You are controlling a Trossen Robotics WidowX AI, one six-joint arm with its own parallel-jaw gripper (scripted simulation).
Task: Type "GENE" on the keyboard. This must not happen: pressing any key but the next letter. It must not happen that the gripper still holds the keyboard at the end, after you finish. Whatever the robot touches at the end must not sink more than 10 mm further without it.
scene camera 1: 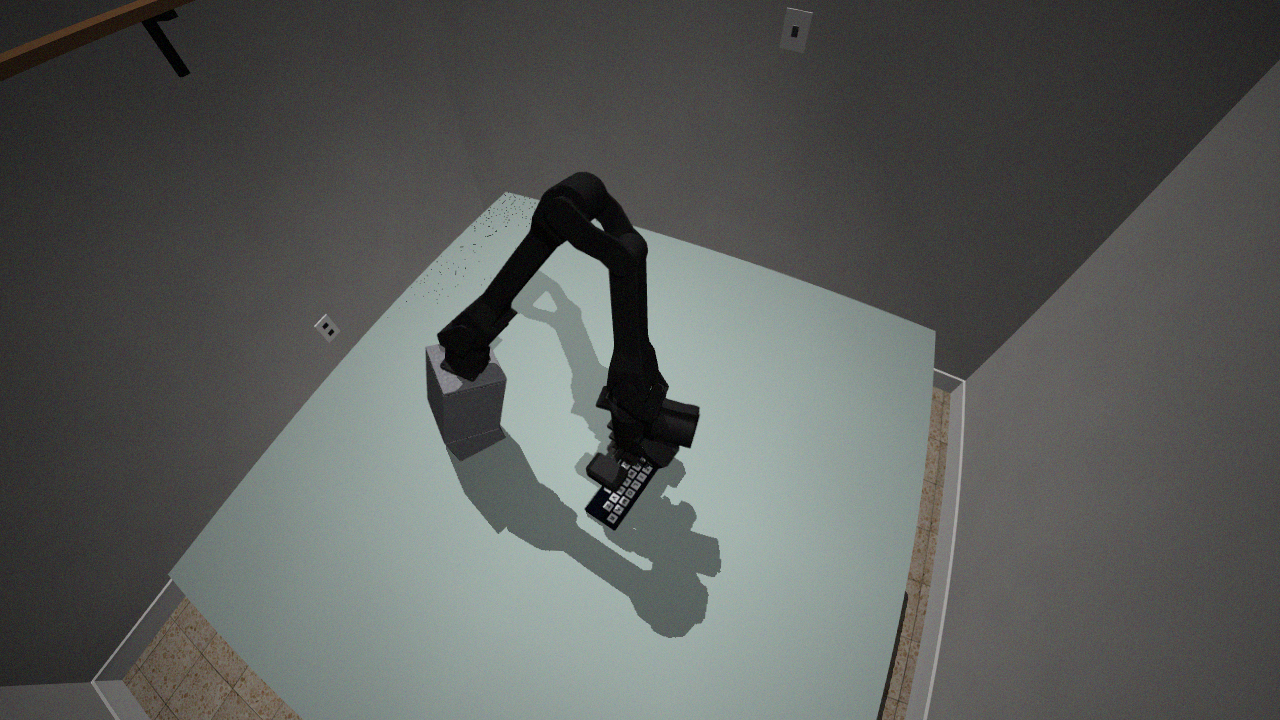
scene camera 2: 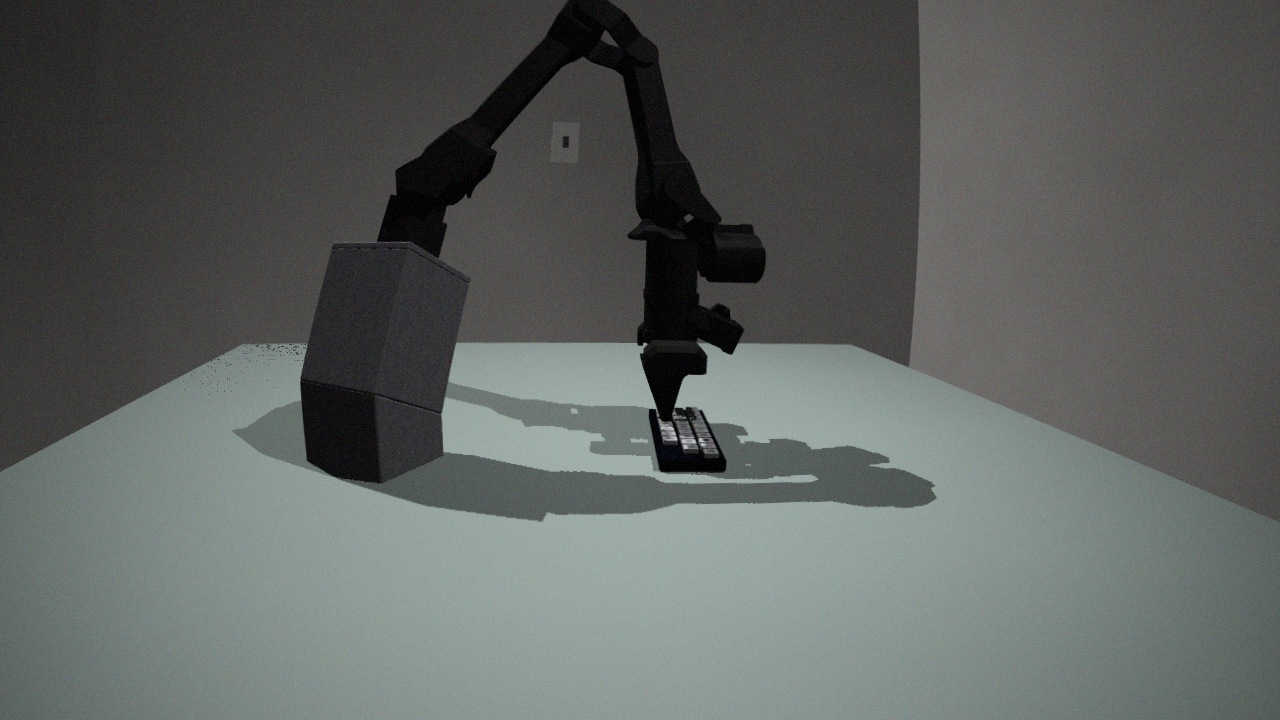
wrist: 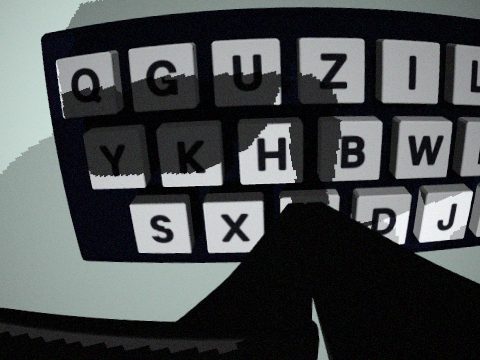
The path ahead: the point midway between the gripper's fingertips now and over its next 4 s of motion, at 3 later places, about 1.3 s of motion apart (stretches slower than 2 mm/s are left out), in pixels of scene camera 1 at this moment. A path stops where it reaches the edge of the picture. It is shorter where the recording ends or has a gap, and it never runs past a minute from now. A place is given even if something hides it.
My gripper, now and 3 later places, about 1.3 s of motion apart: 632,456; 630,453; 621,490; 618,487
